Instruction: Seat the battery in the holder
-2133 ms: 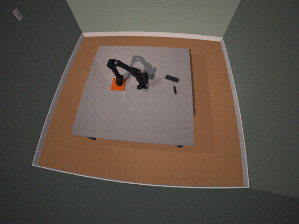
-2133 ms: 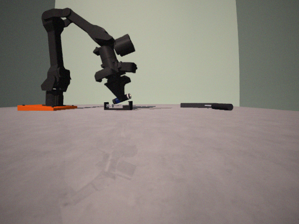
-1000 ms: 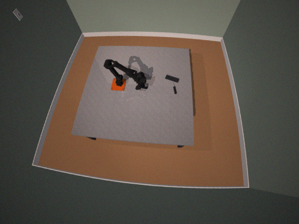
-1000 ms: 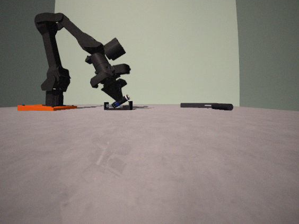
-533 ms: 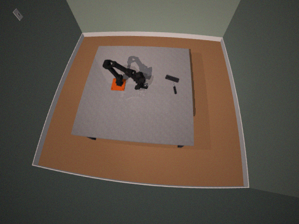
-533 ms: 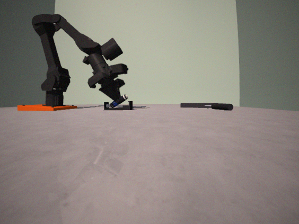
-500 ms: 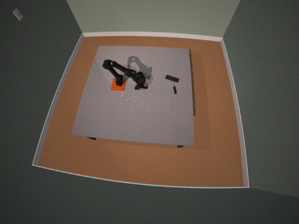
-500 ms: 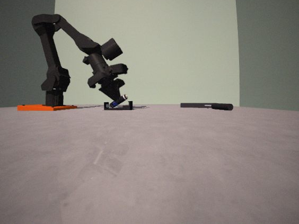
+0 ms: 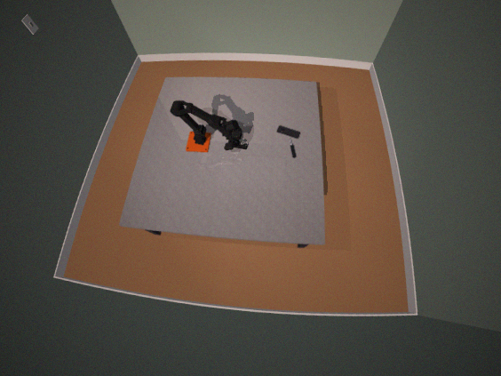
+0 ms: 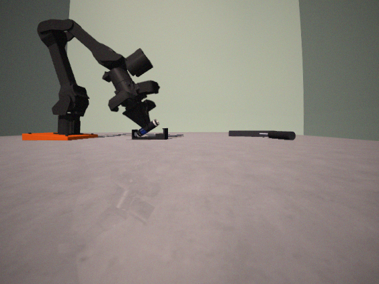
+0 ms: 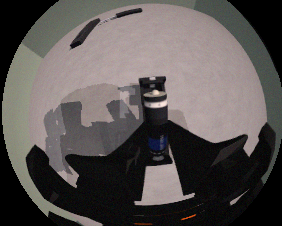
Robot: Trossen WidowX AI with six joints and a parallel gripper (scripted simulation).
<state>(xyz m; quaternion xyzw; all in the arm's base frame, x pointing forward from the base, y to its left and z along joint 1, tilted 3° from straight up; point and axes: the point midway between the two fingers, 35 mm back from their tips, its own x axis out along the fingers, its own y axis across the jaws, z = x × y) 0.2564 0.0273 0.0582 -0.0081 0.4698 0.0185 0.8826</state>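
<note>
Right now my gripper tip is right at the battery. The rest, counted from my gripper tip: flat black block: 310 mm ahead, 200 mm to the left, 10 mm below.
</note>
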